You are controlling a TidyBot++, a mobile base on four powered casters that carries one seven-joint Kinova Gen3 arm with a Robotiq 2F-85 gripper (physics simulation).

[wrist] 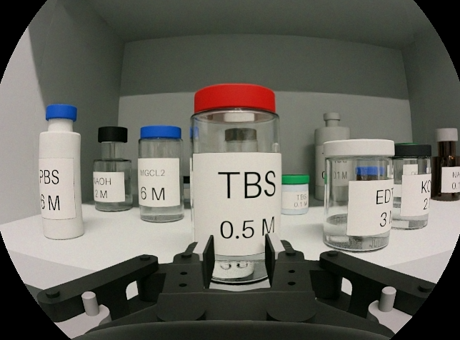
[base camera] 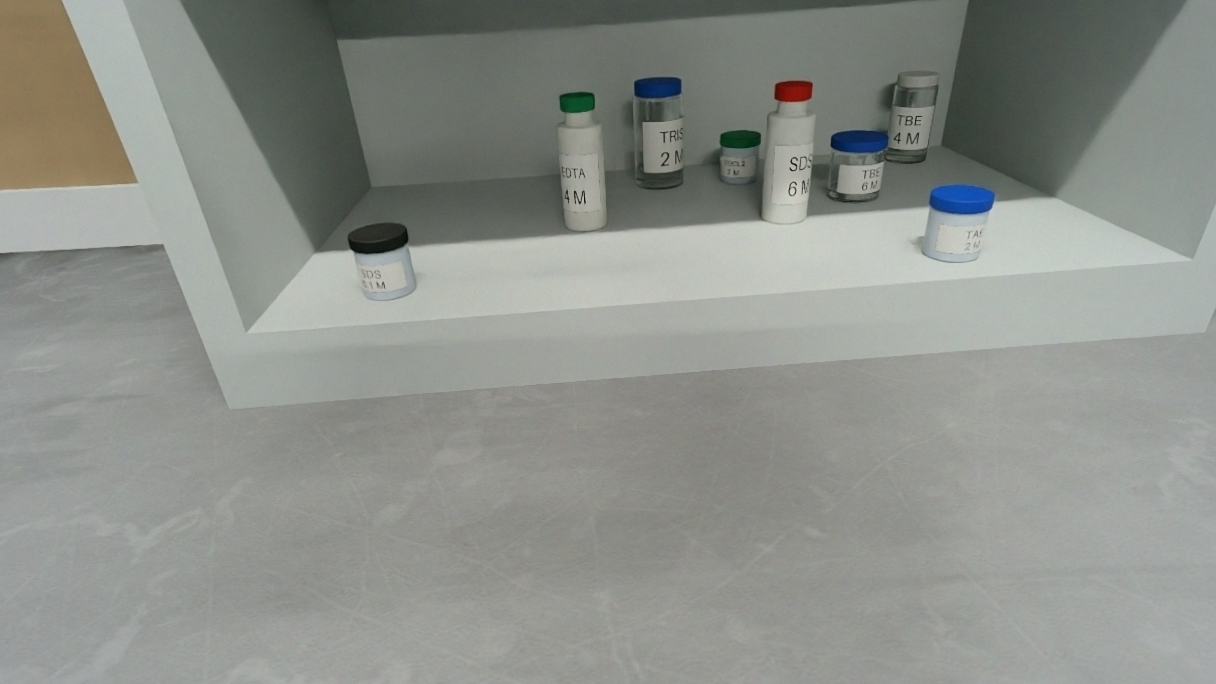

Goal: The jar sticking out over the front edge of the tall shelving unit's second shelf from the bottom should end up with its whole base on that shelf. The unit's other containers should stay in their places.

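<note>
The jar, a clear glass one with a red lid and a "TBS 0.5 M" label (wrist: pixel 236 195), stands upright at the front of a white shelf (wrist: pixel 295 255) in the wrist view, straight ahead of my gripper. My gripper (wrist: pixel 239 248) is partly open, with nothing held between its fingers. The fingertips are low, in front of the jar's lower part, one near each side of it. The gripper partly hides the jar's base and the shelf edge. The jar does not show in the base camera view.
Left of the jar stand a white PBS bottle (wrist: pixel 61 185), a NAOH bottle (wrist: pixel 112 182) and an MGCL2 jar (wrist: pixel 161 185). Right of it stand an EDTA jar (wrist: pixel 340 200) and a small green-lidded jar (wrist: pixel 295 195). The bottom shelf (base camera: pixel 527 285) holds several containers.
</note>
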